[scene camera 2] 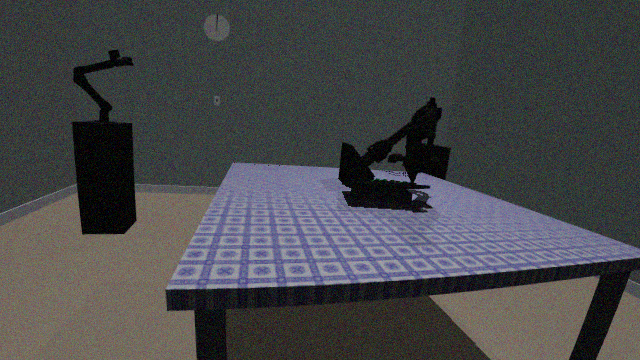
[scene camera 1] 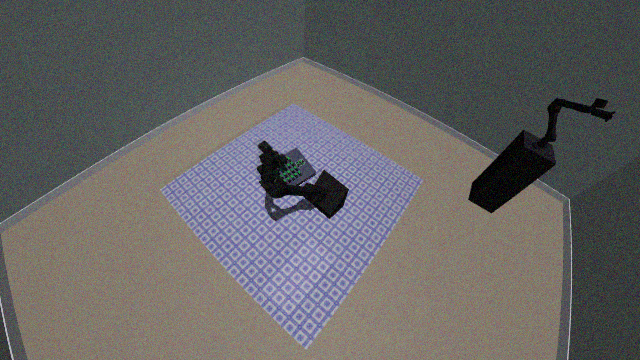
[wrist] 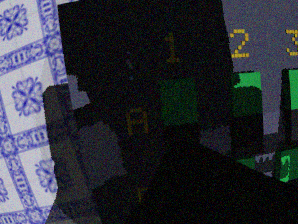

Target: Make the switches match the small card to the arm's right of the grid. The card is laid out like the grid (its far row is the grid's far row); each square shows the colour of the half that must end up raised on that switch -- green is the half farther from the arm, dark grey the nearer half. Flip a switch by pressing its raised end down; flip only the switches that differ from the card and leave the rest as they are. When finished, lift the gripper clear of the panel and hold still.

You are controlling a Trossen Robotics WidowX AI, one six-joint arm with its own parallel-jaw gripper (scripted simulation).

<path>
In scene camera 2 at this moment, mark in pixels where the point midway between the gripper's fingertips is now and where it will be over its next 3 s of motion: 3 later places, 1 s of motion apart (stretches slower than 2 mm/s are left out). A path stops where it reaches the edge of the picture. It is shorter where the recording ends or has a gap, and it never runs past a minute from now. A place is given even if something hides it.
My gripper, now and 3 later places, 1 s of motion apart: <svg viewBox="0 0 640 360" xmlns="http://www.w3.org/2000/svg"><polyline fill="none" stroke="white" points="412,182 412,169 398,178 398,181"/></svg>
</path>
